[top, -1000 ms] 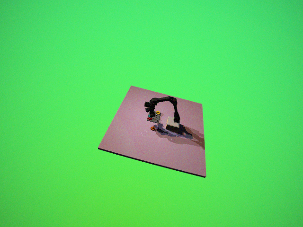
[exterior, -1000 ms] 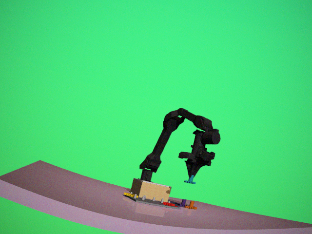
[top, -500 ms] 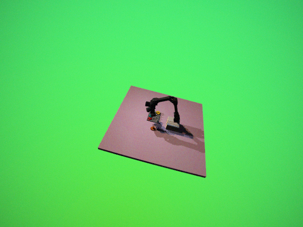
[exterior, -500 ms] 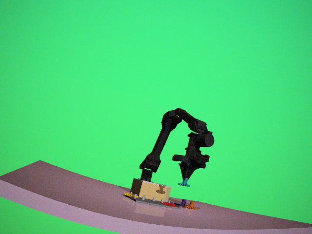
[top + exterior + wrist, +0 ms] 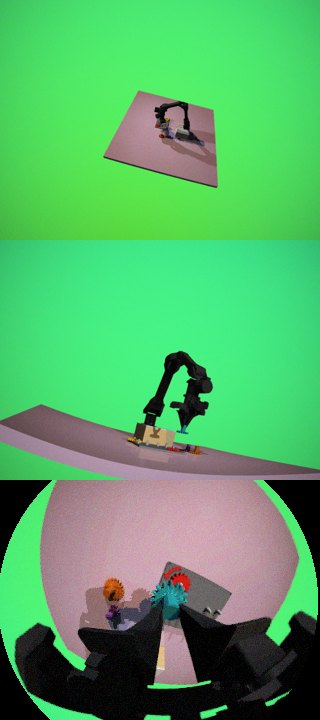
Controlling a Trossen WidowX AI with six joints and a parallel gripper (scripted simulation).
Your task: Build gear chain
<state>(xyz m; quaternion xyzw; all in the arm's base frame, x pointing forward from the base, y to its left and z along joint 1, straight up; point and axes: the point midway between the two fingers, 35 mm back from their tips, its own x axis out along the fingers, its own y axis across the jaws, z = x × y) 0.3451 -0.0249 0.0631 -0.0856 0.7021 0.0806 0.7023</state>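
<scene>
Right now the red gear is 110 mm below my gripper tip, 30 mm to the right of it and 10 mm ahead of it. The rest, counted from my gripper tip: teal gear: 10 mm below; then red arrow: 110 mm below, 30 mm ahead, 10 mm to the right; then grey board: 110 mm below, 80 mm to the right, 40 mm behind.
</scene>
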